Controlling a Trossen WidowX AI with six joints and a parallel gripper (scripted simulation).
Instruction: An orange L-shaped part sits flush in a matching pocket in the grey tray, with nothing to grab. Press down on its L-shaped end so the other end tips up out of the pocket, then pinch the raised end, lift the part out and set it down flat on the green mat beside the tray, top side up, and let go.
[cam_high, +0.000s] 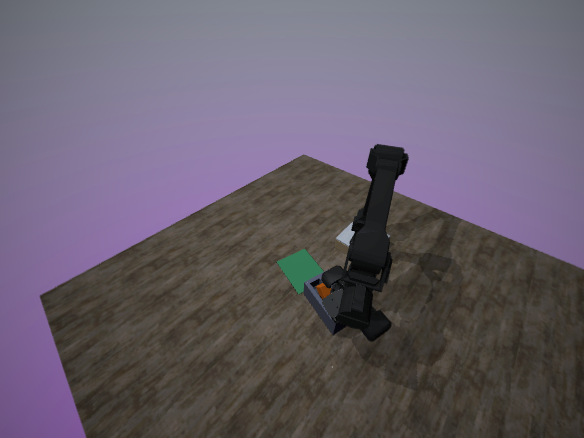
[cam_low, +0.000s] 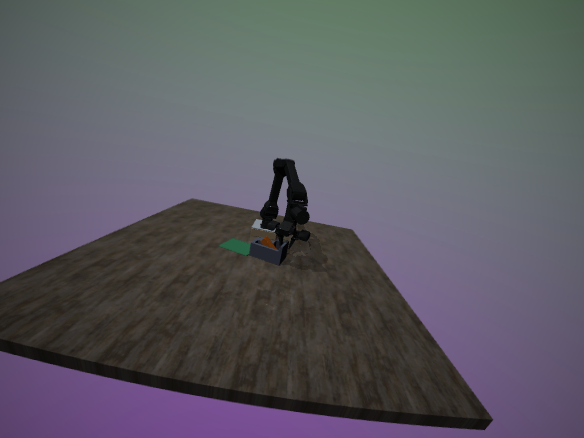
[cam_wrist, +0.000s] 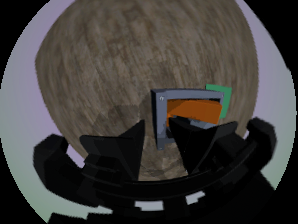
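My gripper tip is now 3 cm past the orange L-shaped part, 4 cm to the left of it and 3 cm above it. From my gripper tip the other things lie so: green mat: 11 cm behind, 20 cm to the right, 8 cm below.
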